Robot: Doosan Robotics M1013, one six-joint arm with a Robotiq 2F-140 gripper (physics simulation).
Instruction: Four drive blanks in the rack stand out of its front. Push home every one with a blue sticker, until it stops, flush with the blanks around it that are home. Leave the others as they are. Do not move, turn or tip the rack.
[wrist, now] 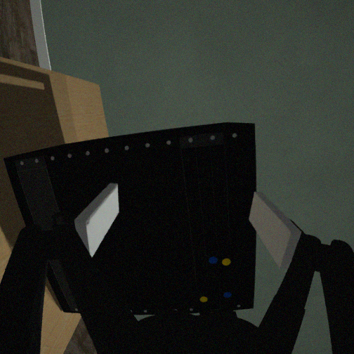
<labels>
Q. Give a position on a black rack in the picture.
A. At 182, 240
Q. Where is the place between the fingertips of the gripper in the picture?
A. At 185, 202
</labels>
